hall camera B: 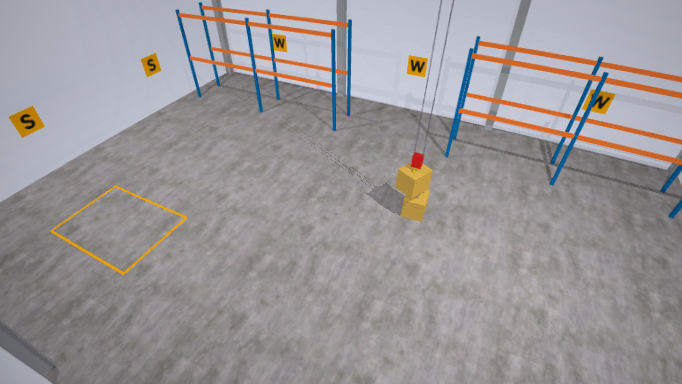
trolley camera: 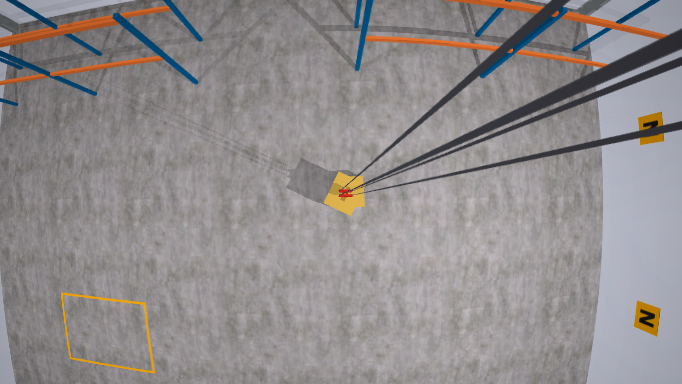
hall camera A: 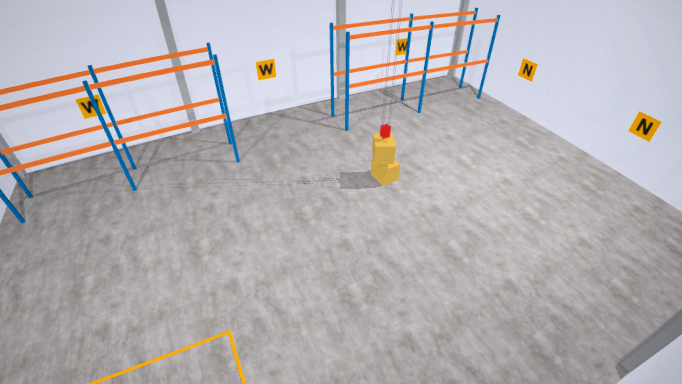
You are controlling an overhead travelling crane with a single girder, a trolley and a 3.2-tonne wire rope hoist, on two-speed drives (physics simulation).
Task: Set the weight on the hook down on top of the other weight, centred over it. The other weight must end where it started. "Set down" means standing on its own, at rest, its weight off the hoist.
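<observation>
The upper yellow weight (hall camera A: 384,151) (hall camera B: 412,186) (trolley camera: 336,199) hangs upright under the red hook block (hall camera A: 385,131) (hall camera B: 417,160) (trolley camera: 345,193), and the ropes look straight. The lower yellow weight (hall camera A: 390,175) (hall camera B: 414,210) (trolley camera: 362,201) stands on the floor directly below, largely covered by the upper one. The upper weight is turned relative to it. In hall camera B it juts out to the left over the lower weight; in the trolley view a strip of the lower weight shows at the right. Whether the two touch or a small gap remains, I cannot tell.
Blue and orange racks (hall camera A: 347,80) (hall camera B: 334,80) stand along the W wall, behind the weights. A yellow marked rectangle (hall camera A: 160,357) (hall camera B: 155,245) (trolley camera: 149,337) lies on the floor well away from them. A dark shadow falls beside the weights.
</observation>
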